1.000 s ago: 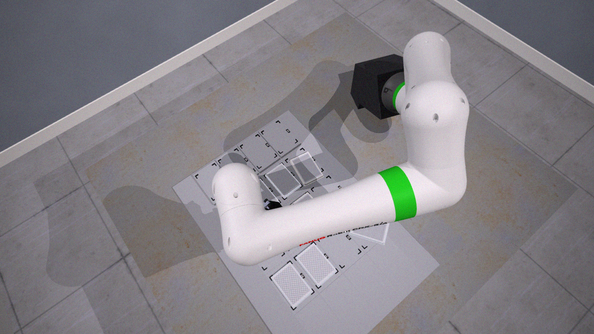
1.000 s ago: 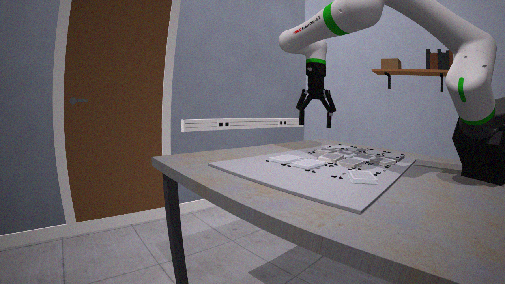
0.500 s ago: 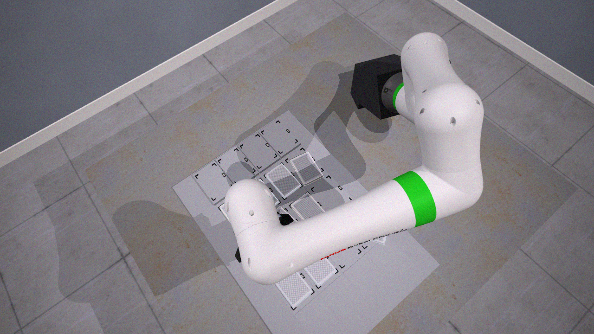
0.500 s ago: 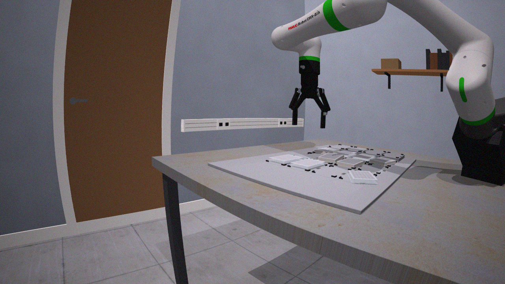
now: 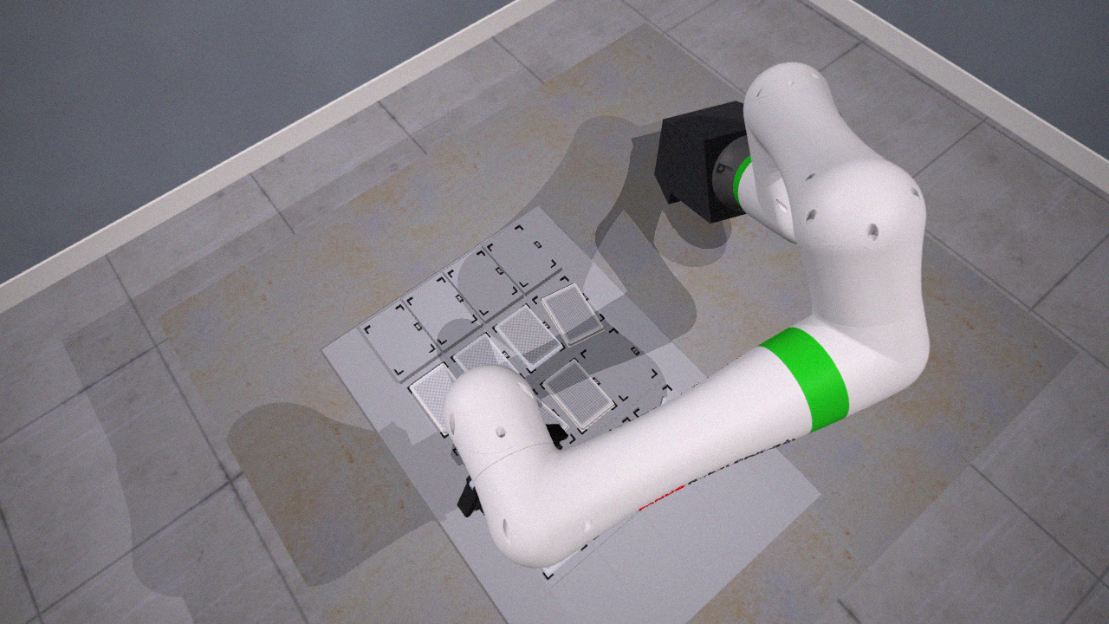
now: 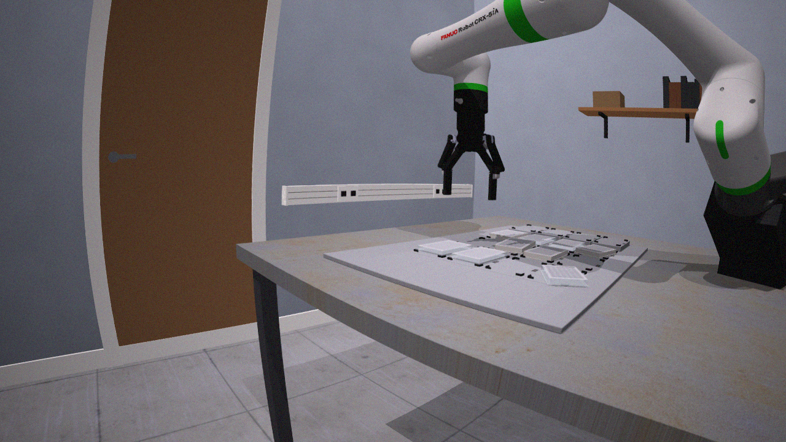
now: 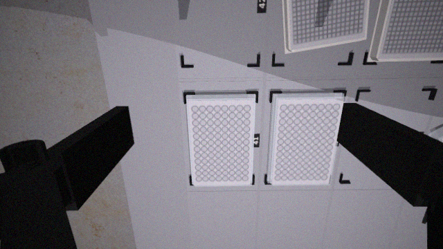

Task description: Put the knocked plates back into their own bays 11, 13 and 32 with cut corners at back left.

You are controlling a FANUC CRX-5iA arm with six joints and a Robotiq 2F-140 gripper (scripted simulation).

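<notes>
My hand is 260 mm past the plate, 290 mm to the left of it and 130 mm above it.
</notes>
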